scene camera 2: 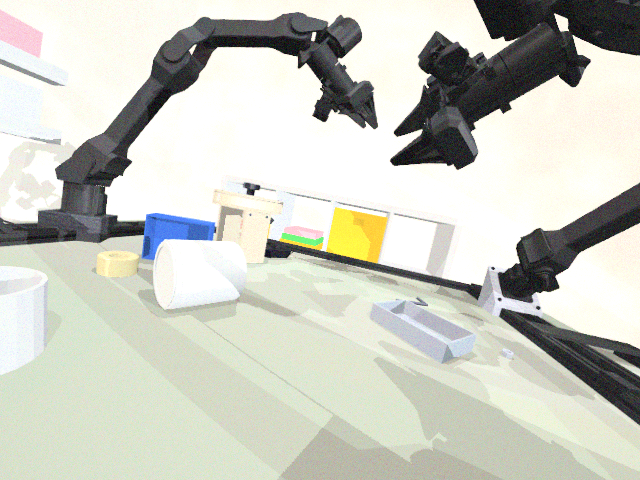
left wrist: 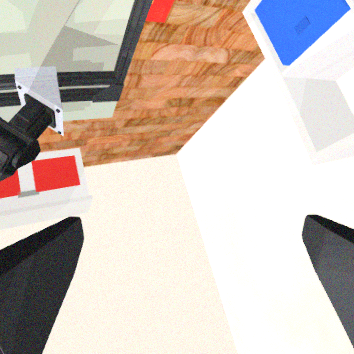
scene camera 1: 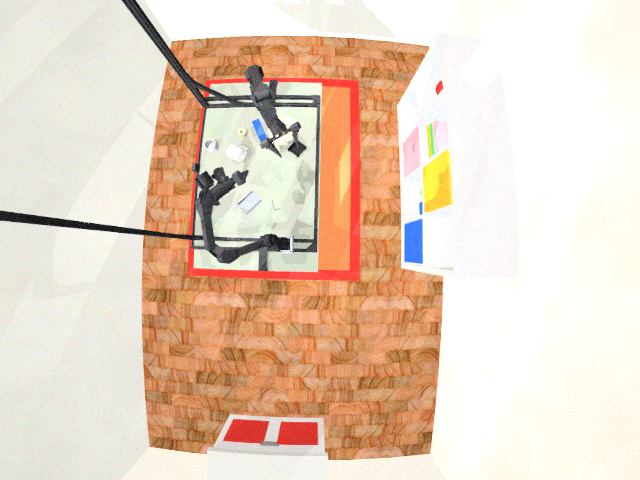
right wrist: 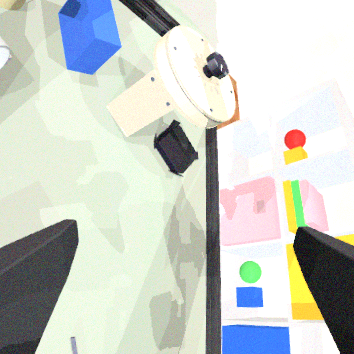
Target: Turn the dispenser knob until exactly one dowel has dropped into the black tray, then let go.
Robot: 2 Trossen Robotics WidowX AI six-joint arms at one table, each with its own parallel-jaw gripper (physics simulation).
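Frame: origin at the left arm's base, x ahead, y left, z up, level; metres.
Where they show: left gripper, fingertip midpoint: (scene camera 2: 370,127) (left wrist: 193,227) (scene camera 1: 290,153); right gripper, fingertip midpoint: (scene camera 2: 393,147) (scene camera 1: 243,173) (right wrist: 188,234); left arm's base, link origin: (scene camera 2: 82,213); right arm's base, link origin: (scene camera 2: 514,287) (left wrist: 40,110) (scene camera 1: 286,244).
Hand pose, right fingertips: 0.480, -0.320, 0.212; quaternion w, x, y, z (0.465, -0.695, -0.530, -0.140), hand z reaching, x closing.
Note:
Things, the pixels of their centre, and the offset from my right fingertips, as dx, dy, dz. "pt": a spot on its surface instead.
- cream dispenser, body centre: (right wrist: 198,76) (scene camera 2: 249,201) (scene camera 1: 283,130) -0.152, +0.304, -0.129
- black knob, surface spot: (right wrist: 216,65) (scene camera 2: 255,184) pt -0.146, +0.286, -0.086
- black tray, body centre: (right wrist: 174,148) (scene camera 2: 272,250) (scene camera 1: 297,148) -0.067, +0.331, -0.247
- blue box, body centre: (right wrist: 87,28) (scene camera 2: 180,239) (scene camera 1: 259,131) -0.281, +0.202, -0.219
- yellow ring, body centre: (scene camera 2: 118,263) -0.353, +0.107, -0.247
- white cylinder, body centre: (scene camera 2: 199,273) (scene camera 1: 238,152) -0.241, +0.023, -0.225
- white cup, body centre: (scene camera 1: 211,145) -0.383, -0.095, -0.232
- grey tray, body centre: (scene camera 2: 420,325) (scene camera 1: 249,202) +0.052, -0.084, -0.247
The cream dispenser (scene camera 1: 272,122) (scene camera 2: 252,235) (right wrist: 175,82) stands near the table's edge, with a round top and a black knob (scene camera 2: 251,188) (right wrist: 216,65). The black tray (scene camera 1: 297,149) (scene camera 2: 279,250) (right wrist: 176,148) sits against its foot; I cannot make out a dowel in its dark inside. My left gripper (scene camera 2: 370,125) (left wrist: 193,226) is open and empty, high above the table; in scene camera 1 its arm covers part of the dispenser. My right gripper (scene camera 2: 394,149) (right wrist: 188,234) is open and empty, also high, away from the knob. The knob is hidden in scene camera 1.
A blue box (scene camera 1: 259,130) (scene camera 2: 178,235) (right wrist: 92,37) stands beside the dispenser. A yellow ring (scene camera 2: 117,266), a white cylinder (scene camera 1: 237,151) (scene camera 2: 206,273) on its side and a white cup (scene camera 1: 211,145) (scene camera 2: 23,320) are nearby. A grey tray (scene camera 1: 249,202) (scene camera 2: 405,328) lies farther off.

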